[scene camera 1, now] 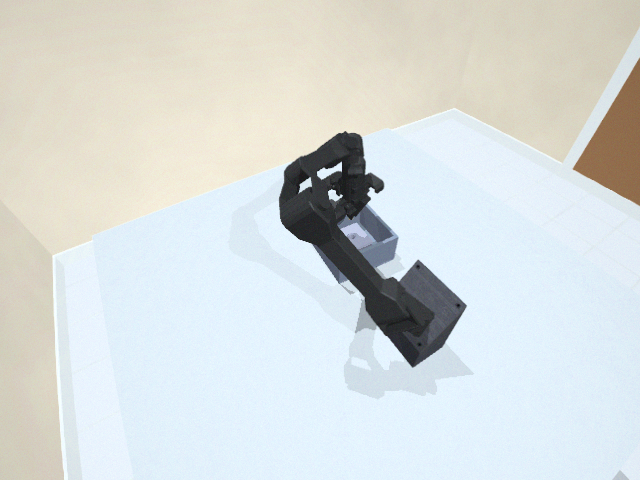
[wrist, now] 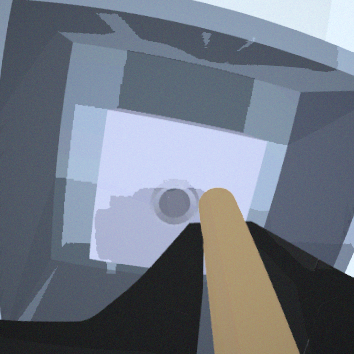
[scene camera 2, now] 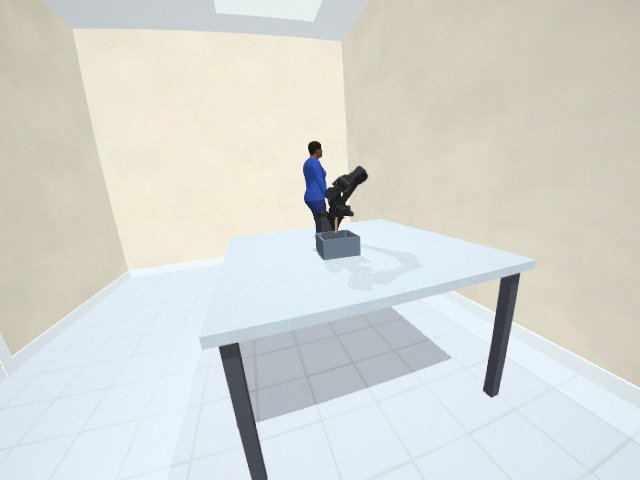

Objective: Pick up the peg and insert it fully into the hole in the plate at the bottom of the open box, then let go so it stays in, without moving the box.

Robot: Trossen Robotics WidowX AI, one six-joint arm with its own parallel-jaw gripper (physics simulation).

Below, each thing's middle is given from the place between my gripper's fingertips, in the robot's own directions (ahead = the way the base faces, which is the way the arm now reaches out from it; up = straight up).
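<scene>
There's a pale lilac plate [wrist: 135, 219] that's 1 cm to the left of my hand, 1 cm behind it and 9 cm below it. The blue-grey box [scene camera 1: 385, 240] is also 1 cm behind my hand and 1 cm to the left of it, but that box is 7 cm below it.
</scene>
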